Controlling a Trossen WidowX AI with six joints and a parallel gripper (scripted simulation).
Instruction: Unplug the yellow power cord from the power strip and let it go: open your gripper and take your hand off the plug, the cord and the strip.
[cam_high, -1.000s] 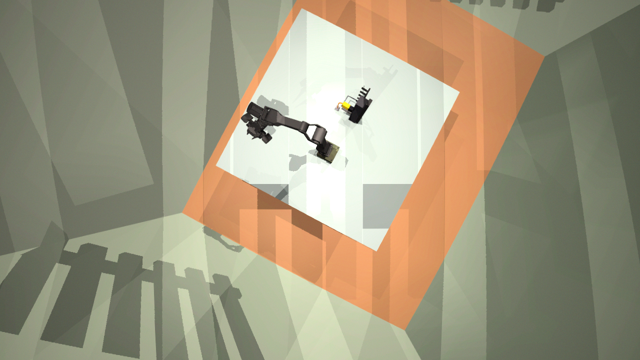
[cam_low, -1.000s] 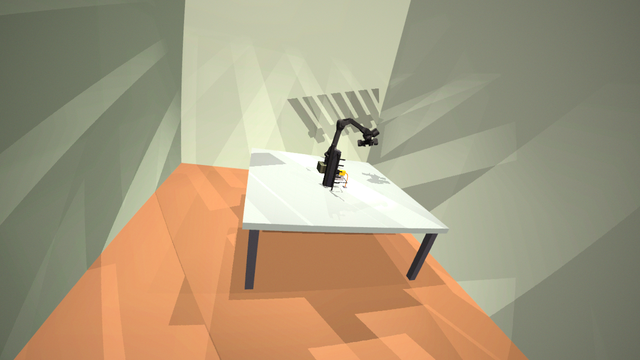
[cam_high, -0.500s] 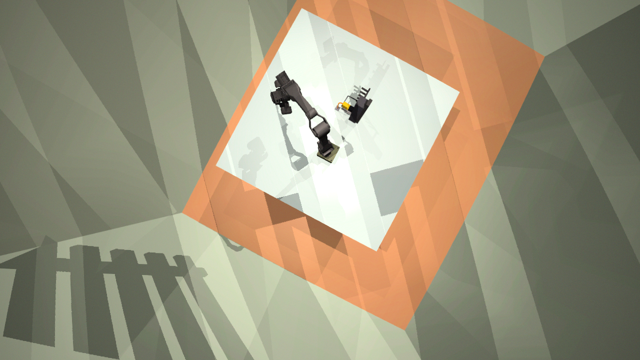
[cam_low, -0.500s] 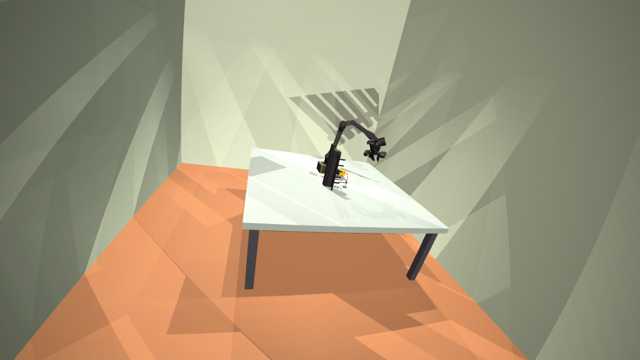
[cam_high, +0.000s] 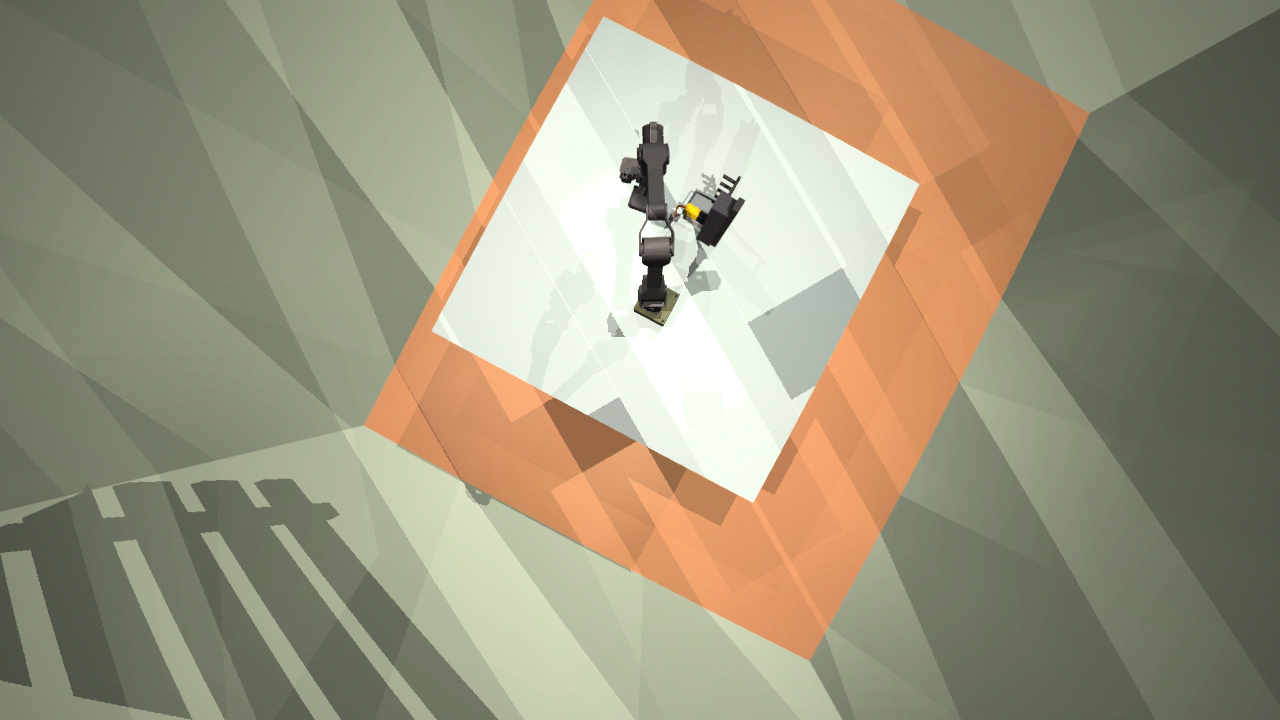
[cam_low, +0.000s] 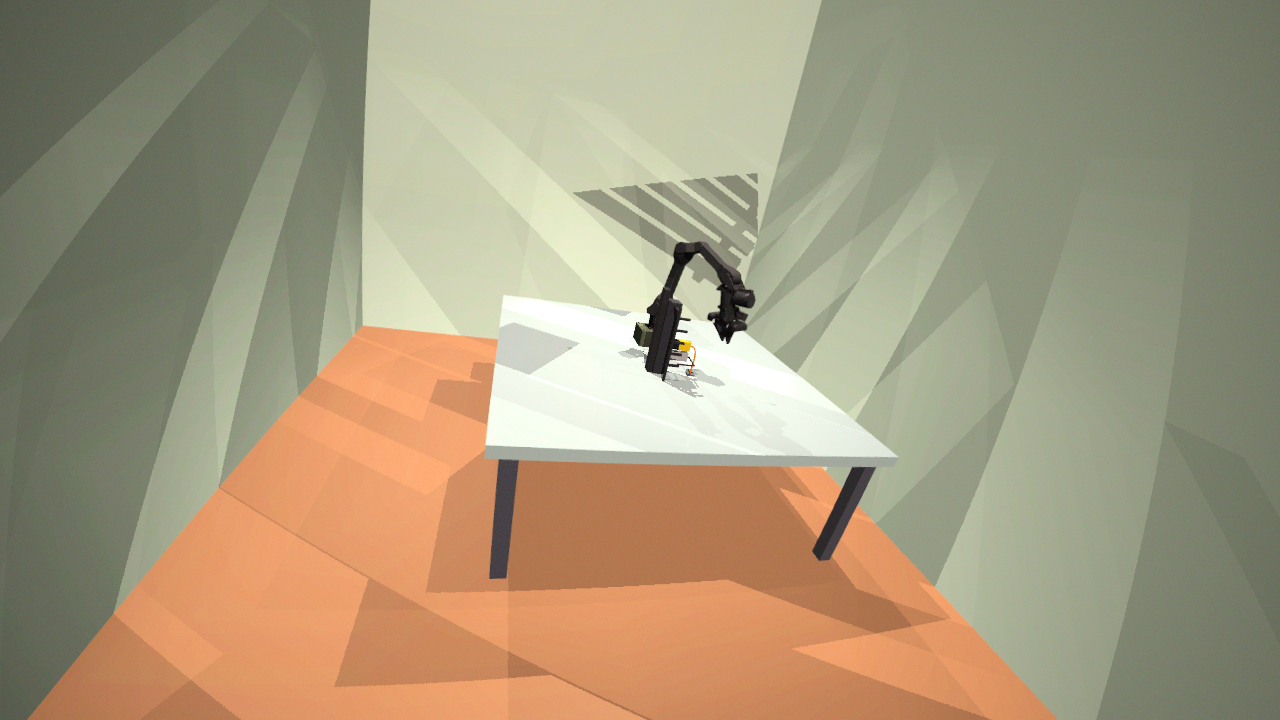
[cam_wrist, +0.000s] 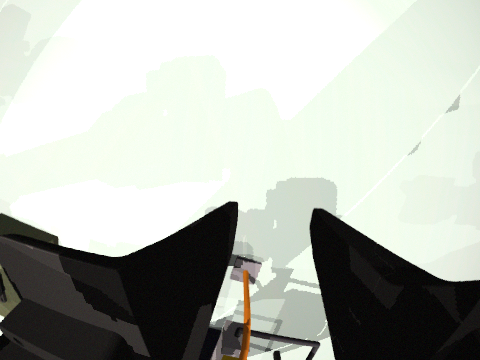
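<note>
Right now my gripper tip is 190 mm to the left of the yellow plug, 20 mm above it and 10 mm short of it. The rest, counted from my gripper tip: power strip: 260 mm to the right.
</note>
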